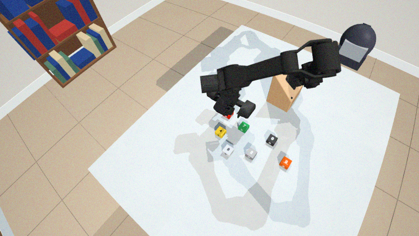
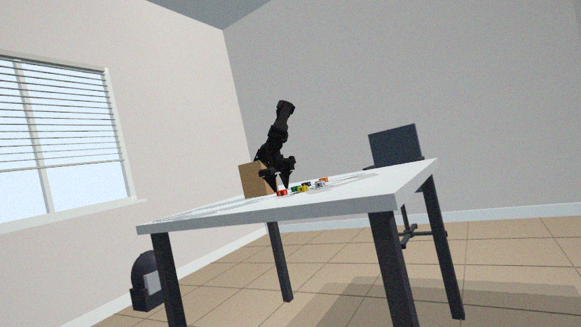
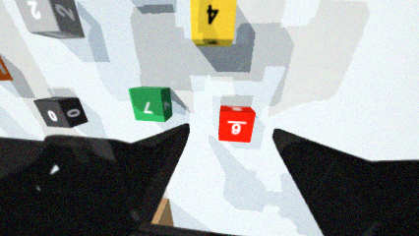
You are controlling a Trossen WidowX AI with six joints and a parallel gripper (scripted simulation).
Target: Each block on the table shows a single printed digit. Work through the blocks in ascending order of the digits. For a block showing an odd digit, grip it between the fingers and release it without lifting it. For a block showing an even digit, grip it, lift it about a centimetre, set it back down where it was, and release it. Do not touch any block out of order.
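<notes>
Now: the red block 10 mm to the right of my gripper tip and 10 mm below it. The rest, counted from my gripper tip: yellow block: 90 mm ahead, 10 mm to the left, 10 mm below; white block: 150 mm ahead, 70 mm to the left, 10 mm below; green block marked 7: 80 mm to the left, 30 mm ahead, 10 mm below.
</notes>
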